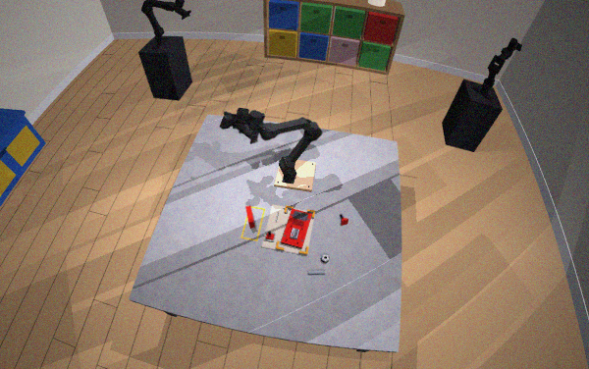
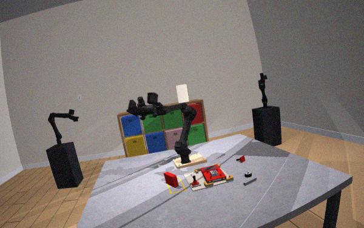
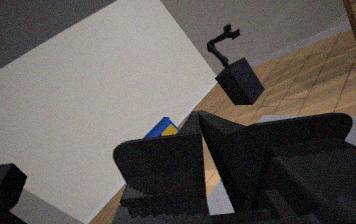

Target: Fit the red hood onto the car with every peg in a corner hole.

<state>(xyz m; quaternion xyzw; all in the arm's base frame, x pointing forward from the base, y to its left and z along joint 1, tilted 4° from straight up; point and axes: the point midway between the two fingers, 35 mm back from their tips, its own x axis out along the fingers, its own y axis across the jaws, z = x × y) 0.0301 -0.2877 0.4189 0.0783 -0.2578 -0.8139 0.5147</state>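
The red hood is 31 cm ahead of my gripper tip, 19 cm to the left of it and 40 cm below it. Round my gripper tip: grey engine block: 34 cm ahead, 43 cm to the left, 41 cm below; then wheel: 43 cm ahead, 60 cm to the left, 42 cm below.
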